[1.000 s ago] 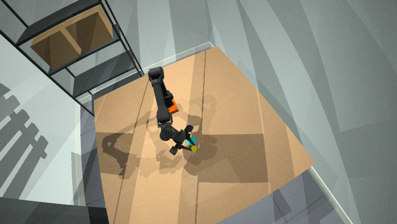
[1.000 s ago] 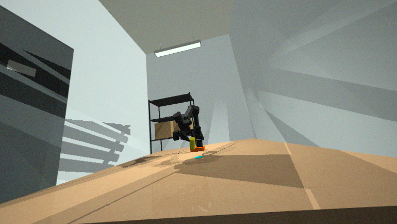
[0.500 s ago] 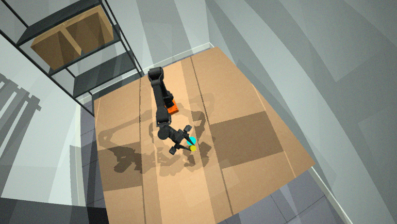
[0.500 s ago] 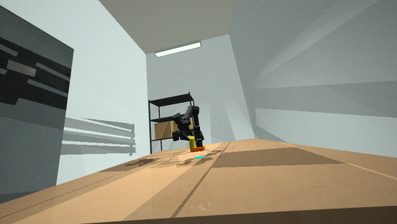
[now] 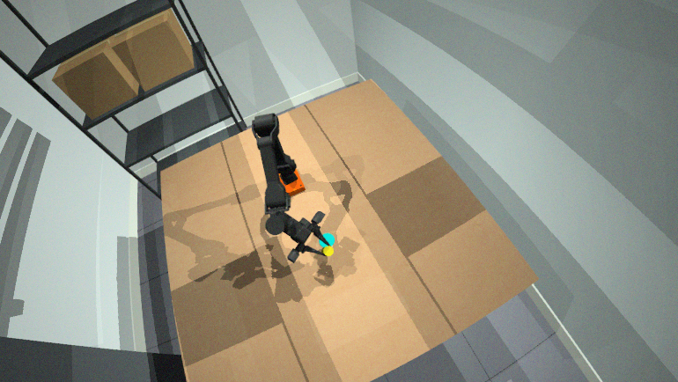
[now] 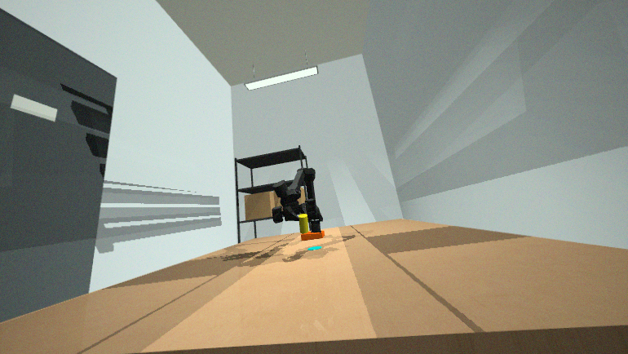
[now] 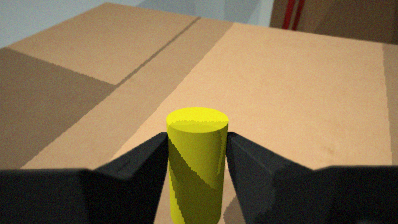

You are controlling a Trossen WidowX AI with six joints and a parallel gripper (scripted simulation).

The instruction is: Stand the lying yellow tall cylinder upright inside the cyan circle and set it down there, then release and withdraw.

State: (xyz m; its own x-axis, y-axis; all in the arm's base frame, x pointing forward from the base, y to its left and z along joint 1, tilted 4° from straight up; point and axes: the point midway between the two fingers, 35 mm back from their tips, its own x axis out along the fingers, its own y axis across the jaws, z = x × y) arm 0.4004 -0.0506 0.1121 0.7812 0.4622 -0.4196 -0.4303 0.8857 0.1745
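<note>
Right now the cyan circle is 90 mm behind my gripper tip, 20 mm to the left of it and 130 mm below it. The rest, counted from my gripper tip: yellow tall cylinder 10 mm behind, 20 mm below.
</note>
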